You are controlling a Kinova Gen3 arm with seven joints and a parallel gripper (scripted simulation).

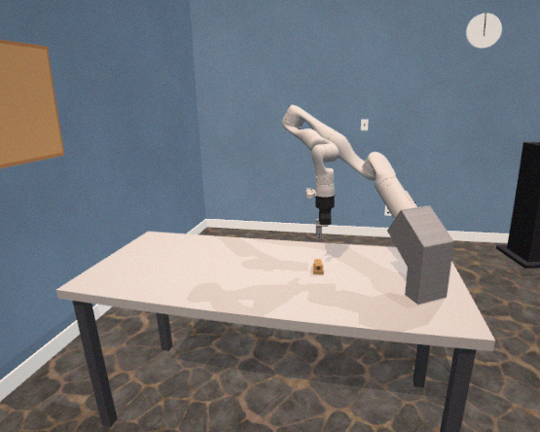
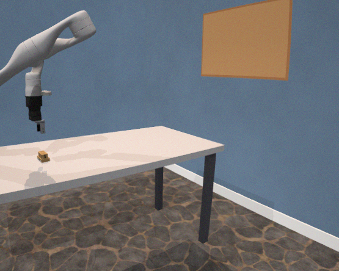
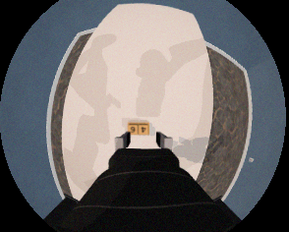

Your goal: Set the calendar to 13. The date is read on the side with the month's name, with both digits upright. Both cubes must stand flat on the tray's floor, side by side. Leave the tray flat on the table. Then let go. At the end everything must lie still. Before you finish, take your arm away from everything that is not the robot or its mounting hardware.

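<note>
The wooden tray lies 160 mm below my hand and 20 mm to the left of it.
</note>
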